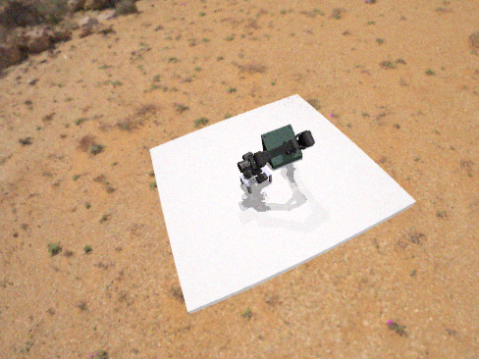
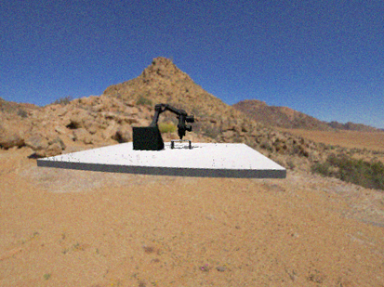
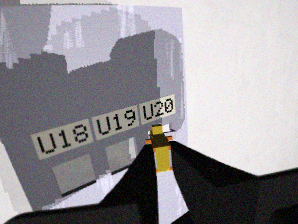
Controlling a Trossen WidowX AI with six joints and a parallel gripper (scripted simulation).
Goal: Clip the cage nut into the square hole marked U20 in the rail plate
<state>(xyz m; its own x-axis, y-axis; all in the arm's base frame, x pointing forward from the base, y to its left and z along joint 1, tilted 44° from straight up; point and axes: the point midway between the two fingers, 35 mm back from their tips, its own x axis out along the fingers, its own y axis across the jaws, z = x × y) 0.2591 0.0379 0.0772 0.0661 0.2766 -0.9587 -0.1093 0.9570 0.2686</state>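
My gripper tip is 10 mm above the cage nut.
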